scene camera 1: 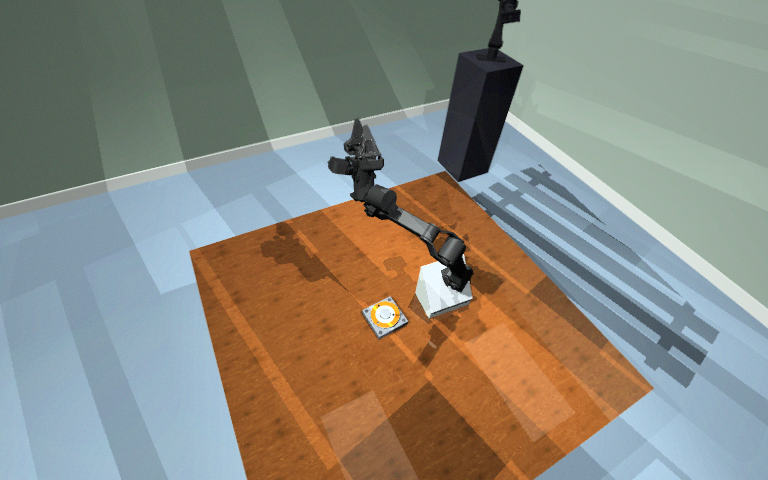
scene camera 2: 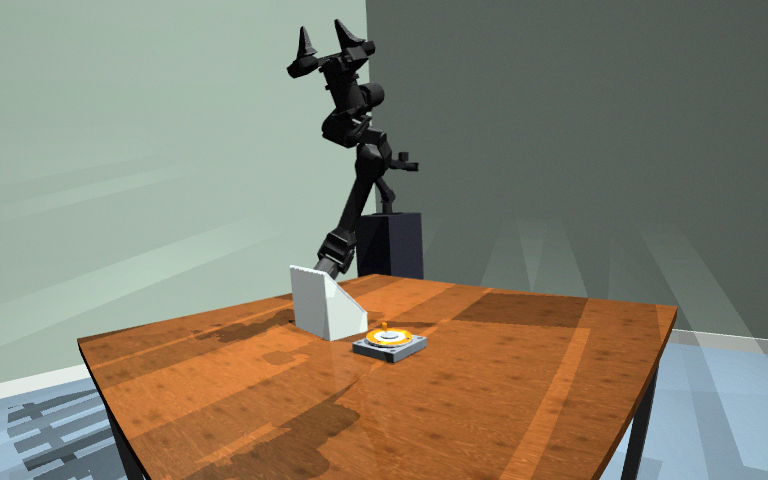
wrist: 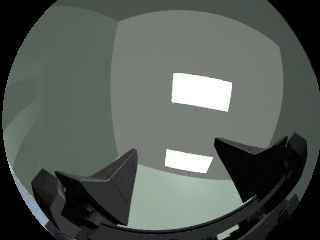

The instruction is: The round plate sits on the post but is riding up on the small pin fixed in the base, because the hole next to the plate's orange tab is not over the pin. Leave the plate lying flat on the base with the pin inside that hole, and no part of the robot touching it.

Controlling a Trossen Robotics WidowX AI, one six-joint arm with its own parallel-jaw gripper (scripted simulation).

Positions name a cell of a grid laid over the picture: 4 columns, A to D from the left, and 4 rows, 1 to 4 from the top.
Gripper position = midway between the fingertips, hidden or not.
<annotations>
My gripper shows in scene camera 1 (B2), in scene camera 2 (B1) and in the wrist view (C3).
</annotations>
